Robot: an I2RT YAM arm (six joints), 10 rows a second.
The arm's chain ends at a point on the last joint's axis. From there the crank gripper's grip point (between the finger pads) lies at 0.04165 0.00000 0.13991 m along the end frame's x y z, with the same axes.
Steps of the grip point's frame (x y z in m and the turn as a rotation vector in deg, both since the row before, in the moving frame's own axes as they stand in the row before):
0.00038 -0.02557 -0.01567 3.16 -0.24 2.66
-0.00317 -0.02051 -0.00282 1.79 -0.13 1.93
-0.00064 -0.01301 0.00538 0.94 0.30 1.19
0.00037 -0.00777 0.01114 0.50 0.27 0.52
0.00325 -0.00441 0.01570 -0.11 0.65 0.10
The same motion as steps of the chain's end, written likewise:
0.00083 -0.01977 -0.01568 3.16 -0.24 2.66
-0.00290 -0.01754 -0.00287 1.79 -0.13 1.93
-0.00139 -0.01159 0.00561 0.94 0.30 1.19
-0.00029 -0.00693 0.01134 0.50 0.27 0.52
0.00167 -0.00475 0.01618 -0.11 0.65 0.10

